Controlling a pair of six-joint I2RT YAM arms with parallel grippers.
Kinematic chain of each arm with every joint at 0, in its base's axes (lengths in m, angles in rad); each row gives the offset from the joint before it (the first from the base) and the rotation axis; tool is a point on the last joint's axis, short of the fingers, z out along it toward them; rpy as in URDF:
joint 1: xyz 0 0 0.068 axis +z
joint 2: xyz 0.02 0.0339 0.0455 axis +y
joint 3: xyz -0.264 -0.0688 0 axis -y
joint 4: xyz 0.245 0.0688 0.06 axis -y
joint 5: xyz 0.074 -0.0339 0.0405 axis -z
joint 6: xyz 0.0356 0 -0.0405 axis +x
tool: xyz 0 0 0 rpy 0 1.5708 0
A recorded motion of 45 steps. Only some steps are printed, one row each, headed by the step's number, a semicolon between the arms.
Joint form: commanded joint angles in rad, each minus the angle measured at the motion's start. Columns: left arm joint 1, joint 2, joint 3, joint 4, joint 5, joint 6; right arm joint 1, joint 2, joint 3, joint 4, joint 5, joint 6.
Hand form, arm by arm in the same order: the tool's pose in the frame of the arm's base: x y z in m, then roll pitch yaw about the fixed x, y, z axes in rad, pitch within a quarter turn. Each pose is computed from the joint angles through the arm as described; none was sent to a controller.
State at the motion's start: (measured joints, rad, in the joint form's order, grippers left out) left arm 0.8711 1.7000 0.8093 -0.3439 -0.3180 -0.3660; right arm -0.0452 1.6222 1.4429 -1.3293 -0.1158 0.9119
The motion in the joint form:
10: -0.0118 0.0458 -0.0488 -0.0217 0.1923 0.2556; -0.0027 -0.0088 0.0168 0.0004 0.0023 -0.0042
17: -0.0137 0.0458 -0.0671 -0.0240 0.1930 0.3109; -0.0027 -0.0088 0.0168 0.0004 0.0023 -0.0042
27: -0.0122 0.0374 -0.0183 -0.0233 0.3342 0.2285; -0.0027 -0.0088 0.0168 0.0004 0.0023 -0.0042
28: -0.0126 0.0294 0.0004 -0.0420 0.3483 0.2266; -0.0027 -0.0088 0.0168 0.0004 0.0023 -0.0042
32: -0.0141 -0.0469 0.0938 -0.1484 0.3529 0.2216; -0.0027 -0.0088 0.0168 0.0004 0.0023 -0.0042
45: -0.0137 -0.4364 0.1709 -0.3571 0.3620 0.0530; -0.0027 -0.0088 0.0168 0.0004 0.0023 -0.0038
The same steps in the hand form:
10: 0.1763 0.2114 0.0957 3.0412 0.2324 -2.1697; 0.2920 -0.0100 0.2901 3.0022 -0.0347 2.1934
17: 0.1732 0.2069 0.0919 3.0278 0.2059 -2.2283; 0.2920 -0.0100 0.2901 3.0022 -0.0347 2.1934
27: 0.1857 0.2143 0.1042 -3.0895 0.2525 -2.1407; 0.2920 -0.0100 0.2901 3.0022 -0.0347 2.1934
28: 0.1881 0.2162 0.1099 -3.0739 0.2584 -2.1389; 0.2920 -0.0100 0.2901 3.0022 -0.0347 2.1934
32: 0.1955 0.2238 0.1498 -3.0582 0.3199 -2.1325; 0.2920 -0.0100 0.2901 3.0022 -0.0347 2.1934
45: 0.1666 0.1901 0.2630 -2.8998 0.5412 -1.9171; 0.2920 -0.0100 0.2901 3.0022 -0.0348 2.1930

